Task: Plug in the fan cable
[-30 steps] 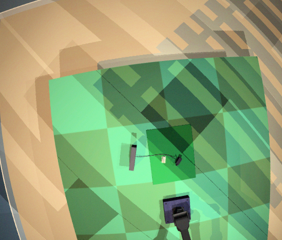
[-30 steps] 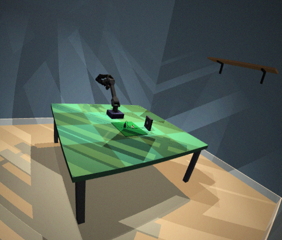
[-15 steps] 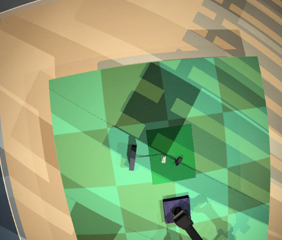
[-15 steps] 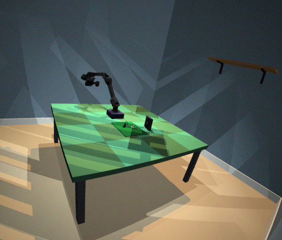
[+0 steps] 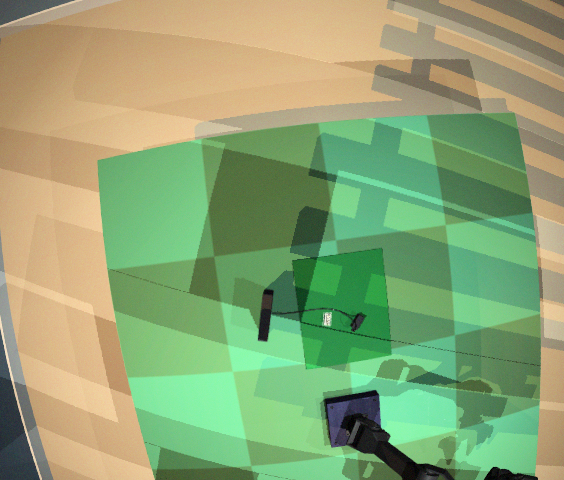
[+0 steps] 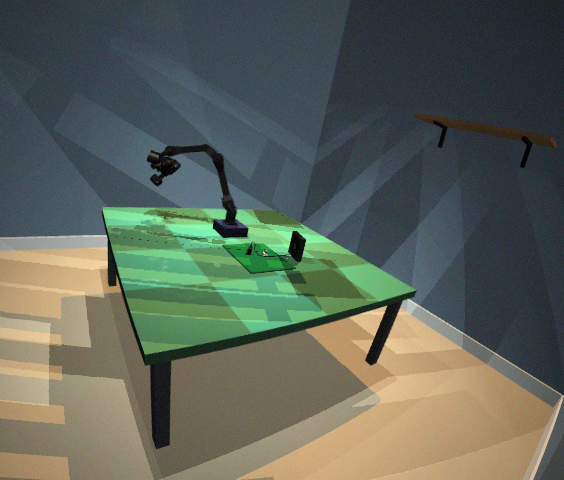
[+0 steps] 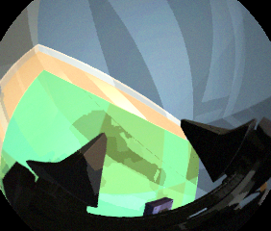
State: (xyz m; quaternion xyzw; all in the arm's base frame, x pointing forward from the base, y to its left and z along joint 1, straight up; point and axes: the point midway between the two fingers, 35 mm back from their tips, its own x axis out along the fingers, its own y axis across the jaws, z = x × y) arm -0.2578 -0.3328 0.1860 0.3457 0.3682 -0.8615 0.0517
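Right now my gripper tip is 59 cm short of the dark plug, 31 cm to the right of it and 20 cm above it. Also, from my gripper tip: black fan 63 cm ahead, 54 cm to the left, 16 cm below; white four-pin header 60 cm ahead, 39 cm to the left, 22 cm below; green board 62 cm ahead, 34 cm to the left, 23 cm below.
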